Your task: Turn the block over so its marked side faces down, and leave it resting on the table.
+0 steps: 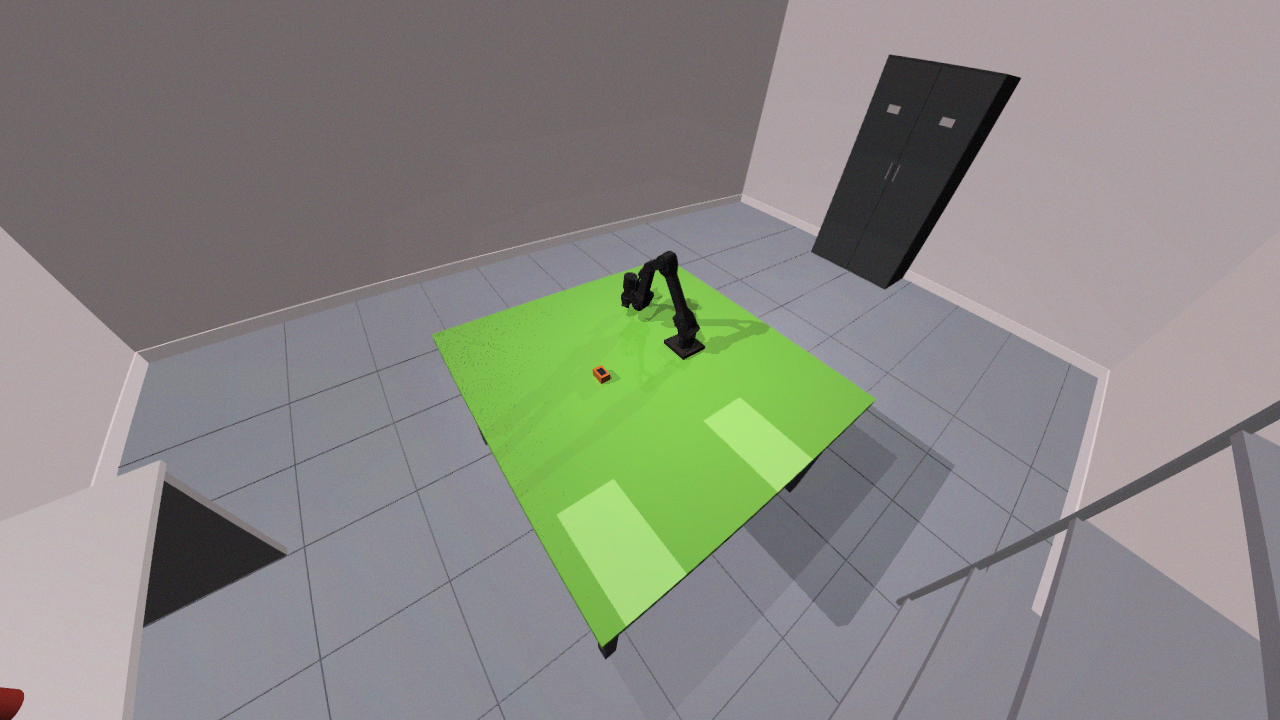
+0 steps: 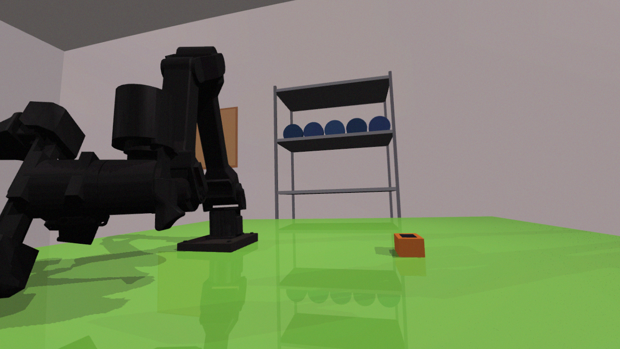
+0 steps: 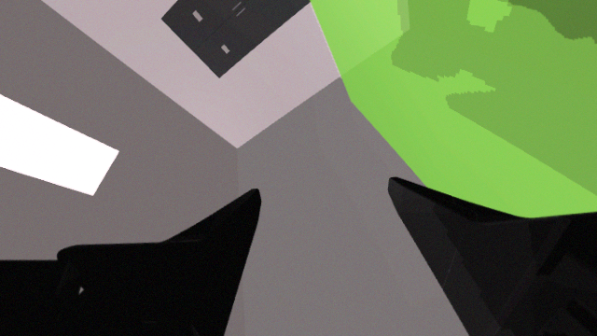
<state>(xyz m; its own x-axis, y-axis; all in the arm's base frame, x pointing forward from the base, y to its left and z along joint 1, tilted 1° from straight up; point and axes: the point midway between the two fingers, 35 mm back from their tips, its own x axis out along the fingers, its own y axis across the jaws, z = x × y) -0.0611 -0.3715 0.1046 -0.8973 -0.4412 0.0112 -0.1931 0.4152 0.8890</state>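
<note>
My gripper tip is 48 cm short of the orange block, 32 cm to the right of it and 9 cm above it.
</note>
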